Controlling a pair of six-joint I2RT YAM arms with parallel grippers.
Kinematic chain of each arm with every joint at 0, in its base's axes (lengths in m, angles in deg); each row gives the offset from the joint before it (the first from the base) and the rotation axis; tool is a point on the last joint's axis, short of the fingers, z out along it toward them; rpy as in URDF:
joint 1: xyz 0 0 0.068 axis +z
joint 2: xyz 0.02 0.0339 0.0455 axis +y
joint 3: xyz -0.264 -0.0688 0 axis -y
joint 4: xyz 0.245 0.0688 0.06 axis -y
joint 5: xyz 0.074 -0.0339 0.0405 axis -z
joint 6: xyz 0.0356 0 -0.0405 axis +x
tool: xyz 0 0 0 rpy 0 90 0
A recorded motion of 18 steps. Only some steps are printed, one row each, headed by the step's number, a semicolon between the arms.
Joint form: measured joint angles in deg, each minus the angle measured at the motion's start. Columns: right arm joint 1, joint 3, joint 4, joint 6, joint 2, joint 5; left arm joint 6, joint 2, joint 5, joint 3, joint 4, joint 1.
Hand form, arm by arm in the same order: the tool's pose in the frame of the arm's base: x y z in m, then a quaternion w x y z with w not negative. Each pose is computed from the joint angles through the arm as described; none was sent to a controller.
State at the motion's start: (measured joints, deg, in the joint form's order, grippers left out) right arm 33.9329 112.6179 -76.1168 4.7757 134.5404 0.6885; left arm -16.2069 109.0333 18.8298 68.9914 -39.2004 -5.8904
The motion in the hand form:
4: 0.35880 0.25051 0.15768 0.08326 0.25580 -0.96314 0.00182; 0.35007 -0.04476 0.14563 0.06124 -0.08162 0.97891 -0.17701
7: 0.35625 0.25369 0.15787 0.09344 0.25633 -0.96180 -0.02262; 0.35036 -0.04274 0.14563 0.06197 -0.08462 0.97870 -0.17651
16: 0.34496 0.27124 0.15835 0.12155 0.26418 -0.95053 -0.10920; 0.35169 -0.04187 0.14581 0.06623 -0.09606 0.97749 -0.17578
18: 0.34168 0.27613 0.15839 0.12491 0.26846 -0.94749 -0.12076; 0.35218 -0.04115 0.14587 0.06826 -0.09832 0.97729 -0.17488
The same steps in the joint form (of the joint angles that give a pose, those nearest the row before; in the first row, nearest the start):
4: 0.74 0.00 -1.03 -0.09 0.00 -3.72; -0.57 0.00 -0.11 0.00 0.20 0.46
7: 1.03 0.00 -1.18 -0.15 0.00 -6.78; -0.59 0.00 -0.15 0.00 0.22 0.79
16: 2.91 0.00 -0.59 -0.28 0.09 -17.42; -1.88 0.00 -0.44 0.00 0.87 0.92
18: 3.56 0.00 -0.37 -0.28 0.11 -18.86; -2.06 0.00 -0.59 0.00 1.09 1.03

